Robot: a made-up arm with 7 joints.
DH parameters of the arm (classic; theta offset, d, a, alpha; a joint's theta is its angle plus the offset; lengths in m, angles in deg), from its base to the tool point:
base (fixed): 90 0.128 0.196 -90
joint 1: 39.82 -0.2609 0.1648 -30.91
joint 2: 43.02 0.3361 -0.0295 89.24
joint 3: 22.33 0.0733 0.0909 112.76
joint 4: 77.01 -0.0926 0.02 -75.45
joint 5: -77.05 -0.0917 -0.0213 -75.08
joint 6: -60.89 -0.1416 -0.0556 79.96
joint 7: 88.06 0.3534 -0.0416 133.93
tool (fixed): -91.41 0.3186 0 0
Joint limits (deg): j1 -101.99..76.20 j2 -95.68..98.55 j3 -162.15..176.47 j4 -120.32..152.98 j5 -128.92..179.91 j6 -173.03..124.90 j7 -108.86..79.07
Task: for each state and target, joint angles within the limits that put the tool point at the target. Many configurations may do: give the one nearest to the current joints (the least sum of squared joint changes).
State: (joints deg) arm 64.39 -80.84 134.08 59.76 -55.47 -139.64 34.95
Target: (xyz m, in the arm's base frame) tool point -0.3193 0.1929 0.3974
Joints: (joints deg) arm 69.84 -64.06 93.76 48.62 -55.00 -159.00 15.08
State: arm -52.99 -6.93 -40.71 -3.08 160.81 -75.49 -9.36
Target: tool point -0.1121 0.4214 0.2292
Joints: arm -34.49 -13.05 -58.32 35.86 179.91 -28.88 0.23
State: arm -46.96 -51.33 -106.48 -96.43 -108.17 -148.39 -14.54
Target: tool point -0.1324 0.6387 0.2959
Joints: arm -53.76 -93.02 -115.25 -105.42 -99.47 -157.04 -11.76
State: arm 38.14 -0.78 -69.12 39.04 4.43 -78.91 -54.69
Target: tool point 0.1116 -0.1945 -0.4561
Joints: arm 42.59 -2.16 -57.85 34.45 -1.45 -75.61 -49.12
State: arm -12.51 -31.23 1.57 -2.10 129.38 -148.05 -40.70
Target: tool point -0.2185 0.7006 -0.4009
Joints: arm -20.05 -10.13 1.60 -8.62 142.83 -148.43 -55.78
